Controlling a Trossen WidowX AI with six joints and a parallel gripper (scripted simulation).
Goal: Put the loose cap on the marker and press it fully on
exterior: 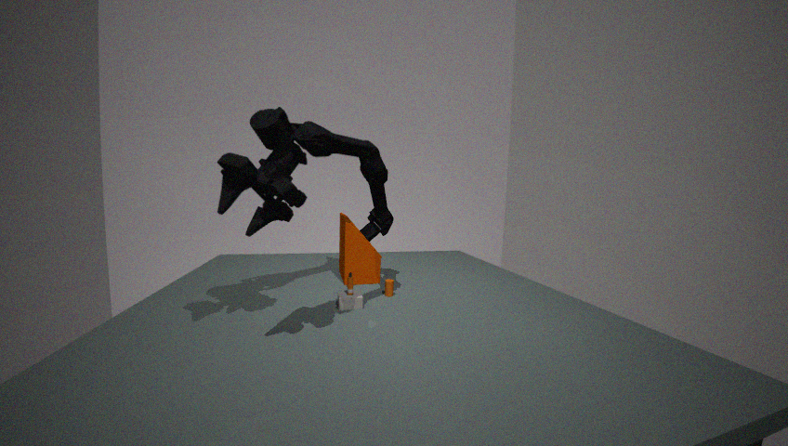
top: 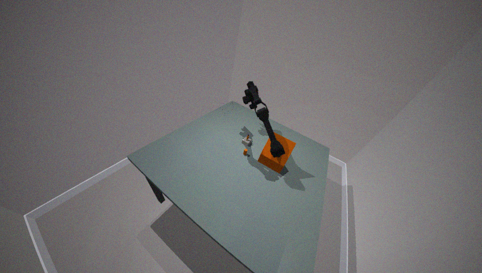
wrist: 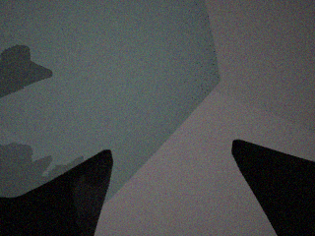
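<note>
Now: gripper tip 35 cm to the right of the orange cap, 26 cm past it and 22 cm above it. Round my gripper tip: holder block: 23 cm to the left, 23 cm below, 19 cm behind.
</note>
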